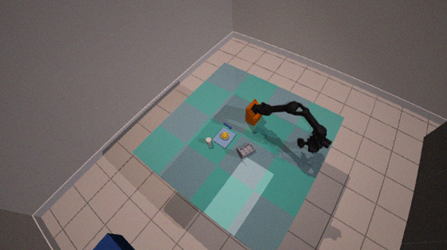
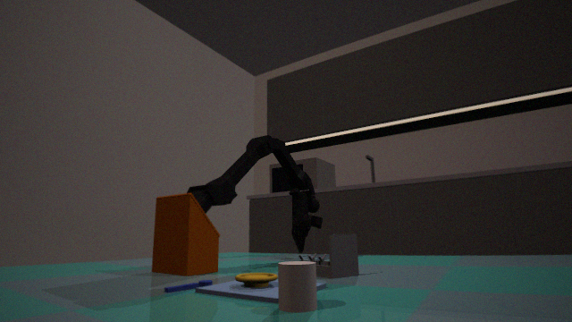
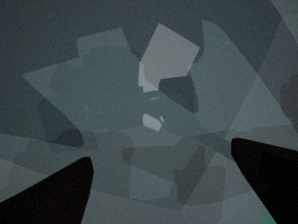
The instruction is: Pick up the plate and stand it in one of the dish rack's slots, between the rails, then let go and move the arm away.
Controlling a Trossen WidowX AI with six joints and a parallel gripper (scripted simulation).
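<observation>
Right now my gripper tip is 590 mm to the left of the yellow plate and 240 mm short of it. The rest, counted from my gripper tip: beige cup: 660 mm to the right, 360 mm ahead; grey dish rack: 380 mm to the right, 260 mm ahead.
</observation>
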